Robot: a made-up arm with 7 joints.
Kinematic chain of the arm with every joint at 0, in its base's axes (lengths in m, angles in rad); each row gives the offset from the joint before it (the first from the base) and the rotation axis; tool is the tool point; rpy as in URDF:
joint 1: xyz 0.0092 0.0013 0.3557 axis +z
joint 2: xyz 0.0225 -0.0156 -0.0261 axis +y
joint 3: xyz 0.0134 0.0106 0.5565 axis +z
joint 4: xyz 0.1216 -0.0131 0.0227 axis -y
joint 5: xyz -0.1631 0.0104 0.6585 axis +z
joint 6: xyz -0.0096 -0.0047 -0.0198 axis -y
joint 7: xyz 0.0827 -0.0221 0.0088 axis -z
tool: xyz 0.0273 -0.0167 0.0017 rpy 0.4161 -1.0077 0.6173
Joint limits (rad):
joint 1: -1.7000..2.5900
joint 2: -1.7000..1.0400
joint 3: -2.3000..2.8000
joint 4: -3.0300..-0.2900
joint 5: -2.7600..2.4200
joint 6: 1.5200..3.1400
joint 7: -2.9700..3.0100
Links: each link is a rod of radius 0.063 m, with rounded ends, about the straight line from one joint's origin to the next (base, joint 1, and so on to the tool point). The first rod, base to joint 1, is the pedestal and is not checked.
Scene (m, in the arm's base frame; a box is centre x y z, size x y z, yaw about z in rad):
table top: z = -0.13
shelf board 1: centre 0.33 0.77 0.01 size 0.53 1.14 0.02 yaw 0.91
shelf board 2: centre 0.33 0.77 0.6 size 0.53 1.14 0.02 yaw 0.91
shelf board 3: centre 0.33 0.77 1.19 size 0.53 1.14 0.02 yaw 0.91
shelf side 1: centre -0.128 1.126 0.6 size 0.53 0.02 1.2 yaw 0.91
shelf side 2: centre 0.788 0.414 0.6 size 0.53 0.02 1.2 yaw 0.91
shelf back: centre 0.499 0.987 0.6 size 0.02 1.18 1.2 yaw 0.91
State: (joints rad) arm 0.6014 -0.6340 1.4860 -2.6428 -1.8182 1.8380 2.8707
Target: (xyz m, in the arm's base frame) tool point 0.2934 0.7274 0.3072
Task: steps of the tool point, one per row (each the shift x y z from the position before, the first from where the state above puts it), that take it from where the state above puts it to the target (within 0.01 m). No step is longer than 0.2 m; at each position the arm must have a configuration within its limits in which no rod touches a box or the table.
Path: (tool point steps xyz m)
1: 0.0824 0.0855 0.0044
2: 0.1040 0.0718 -0.0058
3: 0.1251 0.0523 -0.0172
4: 0.1437 0.0258 -0.0288
5: 0.1570 -0.0081 -0.0407

